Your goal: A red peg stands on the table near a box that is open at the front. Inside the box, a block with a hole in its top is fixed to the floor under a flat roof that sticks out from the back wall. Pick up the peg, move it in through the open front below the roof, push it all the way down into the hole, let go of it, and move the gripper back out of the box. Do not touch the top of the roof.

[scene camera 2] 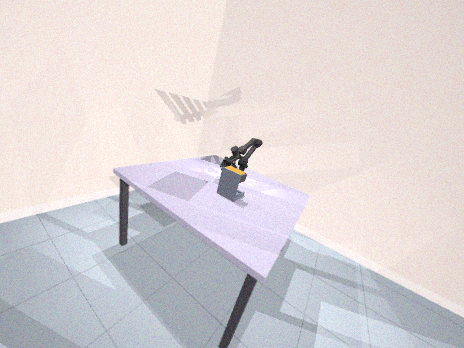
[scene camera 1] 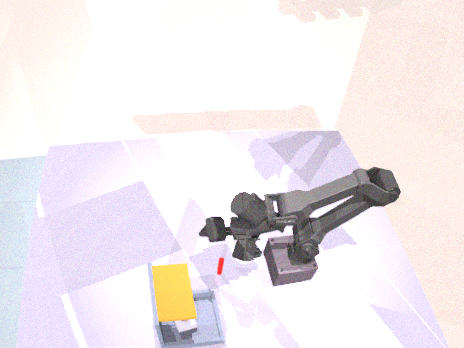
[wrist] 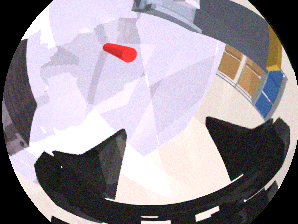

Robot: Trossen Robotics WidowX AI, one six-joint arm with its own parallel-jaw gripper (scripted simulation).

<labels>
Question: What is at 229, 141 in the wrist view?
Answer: My gripper.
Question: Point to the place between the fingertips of my gripper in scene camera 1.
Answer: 210, 234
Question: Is my gripper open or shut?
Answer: Open.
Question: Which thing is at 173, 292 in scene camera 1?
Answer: An orange roof.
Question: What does my gripper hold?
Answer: Nothing.
</labels>
